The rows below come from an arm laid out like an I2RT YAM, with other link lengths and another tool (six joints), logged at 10 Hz.
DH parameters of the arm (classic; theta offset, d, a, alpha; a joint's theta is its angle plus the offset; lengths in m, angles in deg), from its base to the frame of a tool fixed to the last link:
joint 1: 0 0.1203 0.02 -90
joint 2: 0 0 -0.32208 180
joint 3: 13.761 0 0.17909 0
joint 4: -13.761 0.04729 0.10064 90
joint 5: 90 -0.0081 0 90
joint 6: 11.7 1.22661 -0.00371 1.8
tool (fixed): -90 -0.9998 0 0
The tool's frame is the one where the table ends.
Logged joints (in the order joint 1, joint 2, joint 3, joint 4, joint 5, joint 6), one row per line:
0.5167 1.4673 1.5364 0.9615 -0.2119 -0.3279
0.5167 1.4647 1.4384 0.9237 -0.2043 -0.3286
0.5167 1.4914 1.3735 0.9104 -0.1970 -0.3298
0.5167 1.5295 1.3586 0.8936 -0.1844 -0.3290
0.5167 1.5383 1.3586 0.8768 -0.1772 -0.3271
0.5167 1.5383 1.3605 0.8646 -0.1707 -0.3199
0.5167 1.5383 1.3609 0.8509 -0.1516 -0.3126
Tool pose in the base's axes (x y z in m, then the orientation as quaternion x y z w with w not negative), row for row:
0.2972 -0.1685 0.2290 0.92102 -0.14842 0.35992 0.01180
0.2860 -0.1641 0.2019 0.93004 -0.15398 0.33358 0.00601
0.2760 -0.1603 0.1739 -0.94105 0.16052 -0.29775 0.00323
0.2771 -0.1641 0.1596 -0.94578 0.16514 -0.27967 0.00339
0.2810 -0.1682 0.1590 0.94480 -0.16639 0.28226 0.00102
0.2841 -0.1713 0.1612 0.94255 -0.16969 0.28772 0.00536
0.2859 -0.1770 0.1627 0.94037 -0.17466 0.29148 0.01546
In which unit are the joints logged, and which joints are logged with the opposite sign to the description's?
The joints are logged in radians. Opposite sign: joint 1, joint 4.
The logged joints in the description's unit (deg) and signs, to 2 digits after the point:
-29.60 84.07 88.03 -55.09 -12.14 -18.79
-29.60 83.92 82.41 -52.92 -11.71 -18.83
-29.60 85.45 78.70 -52.16 -11.29 -18.90
-29.60 87.63 77.84 -51.20 -10.57 -18.85
-29.60 88.14 77.84 -50.24 -10.15 -18.74
-29.60 88.14 77.95 -49.54 -9.78 -18.33
-29.60 88.14 77.97 -48.75 -8.69 -17.91

